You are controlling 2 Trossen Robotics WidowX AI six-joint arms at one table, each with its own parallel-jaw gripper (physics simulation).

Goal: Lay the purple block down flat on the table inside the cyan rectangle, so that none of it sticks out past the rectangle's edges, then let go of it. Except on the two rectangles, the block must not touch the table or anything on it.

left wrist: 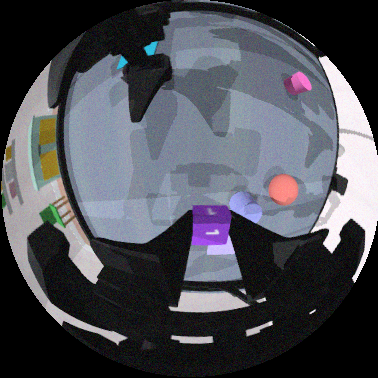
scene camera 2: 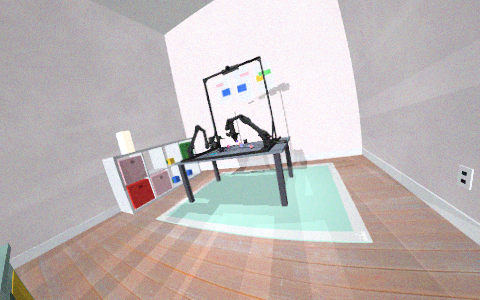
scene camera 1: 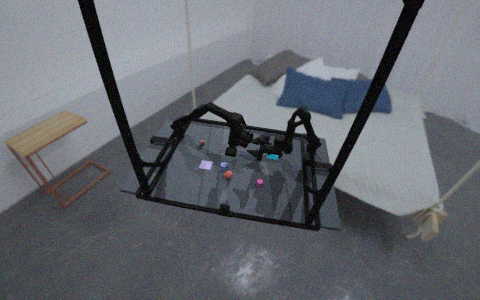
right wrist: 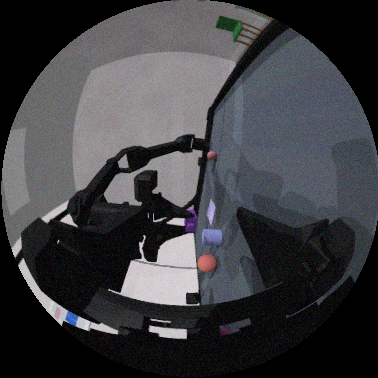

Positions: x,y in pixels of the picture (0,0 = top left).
Labels:
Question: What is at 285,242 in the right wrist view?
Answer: My right gripper.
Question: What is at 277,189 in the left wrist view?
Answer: An orange-red ball.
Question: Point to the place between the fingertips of my left gripper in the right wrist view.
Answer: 192,222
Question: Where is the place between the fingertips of my left gripper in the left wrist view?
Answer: At 209,213

